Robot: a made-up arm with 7 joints.
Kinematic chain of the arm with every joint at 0, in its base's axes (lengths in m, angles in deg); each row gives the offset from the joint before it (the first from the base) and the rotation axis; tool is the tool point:
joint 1: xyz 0 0 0.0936 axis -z
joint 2: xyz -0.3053 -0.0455 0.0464 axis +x
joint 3: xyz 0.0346 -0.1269 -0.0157 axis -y
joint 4: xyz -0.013 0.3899 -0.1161 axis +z
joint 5: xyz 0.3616 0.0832 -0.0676 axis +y
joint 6: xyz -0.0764 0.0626 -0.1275 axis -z
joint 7: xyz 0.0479 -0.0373 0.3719 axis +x
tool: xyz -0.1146 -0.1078 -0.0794
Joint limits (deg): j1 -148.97..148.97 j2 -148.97..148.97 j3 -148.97..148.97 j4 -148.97..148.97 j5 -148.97..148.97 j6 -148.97..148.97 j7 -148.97..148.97
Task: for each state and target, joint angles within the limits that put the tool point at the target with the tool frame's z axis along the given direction. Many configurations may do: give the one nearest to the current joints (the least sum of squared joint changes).
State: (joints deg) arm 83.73 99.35 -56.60 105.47 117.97 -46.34 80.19
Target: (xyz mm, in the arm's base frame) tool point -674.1 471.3 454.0 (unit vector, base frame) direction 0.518 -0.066 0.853
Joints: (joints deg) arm 86.53 119.80 -61.00 126.05 89.69 -19.70 94.85
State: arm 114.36 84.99 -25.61 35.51 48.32 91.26 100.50
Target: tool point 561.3 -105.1 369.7 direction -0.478 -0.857 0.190
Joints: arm 105.84 57.20 -49.04 6.37 86.04 89.49 62.04
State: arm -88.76 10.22 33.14 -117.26 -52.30 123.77 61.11
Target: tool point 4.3 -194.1 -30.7 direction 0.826 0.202 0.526
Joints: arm -101.18 38.07 81.72 -148.97 -33.25 148.97 64.99
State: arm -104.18 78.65 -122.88 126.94 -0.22 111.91 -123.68
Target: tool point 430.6 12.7 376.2 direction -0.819 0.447 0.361
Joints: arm -129.08 91.81 -97.79 106.69 -26.69 117.51 -46.43
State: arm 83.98 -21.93 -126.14 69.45 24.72 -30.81 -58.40
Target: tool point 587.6 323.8 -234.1 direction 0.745 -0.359 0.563
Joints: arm 78.55 -13.15 -104.48 70.83 50.20 -5.89 -68.38
